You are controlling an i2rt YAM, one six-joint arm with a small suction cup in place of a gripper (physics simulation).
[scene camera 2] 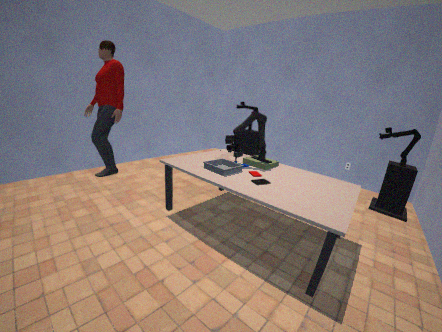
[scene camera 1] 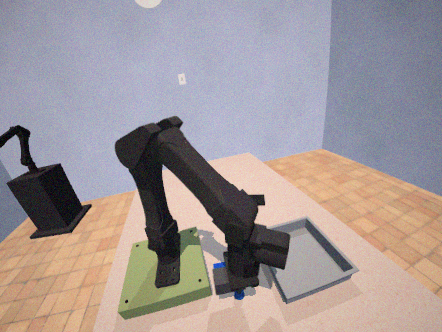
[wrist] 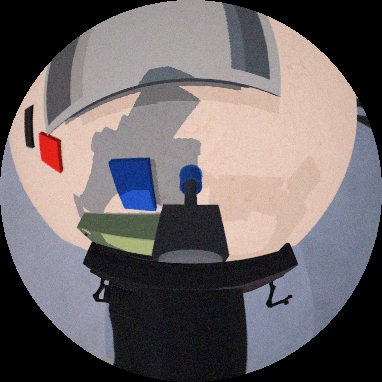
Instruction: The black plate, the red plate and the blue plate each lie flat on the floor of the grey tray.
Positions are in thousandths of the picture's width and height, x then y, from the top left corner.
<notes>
The table carries a blue plate (wrist: 347, 465) and a grey tray (scene camera 1: 712, 794). Further things: the suction cup (scene camera 1: 517, 842).
The grey tray is seen too in the wrist view (wrist: 462, 127). The suction cup also shows in the wrist view (wrist: 493, 449).
</notes>
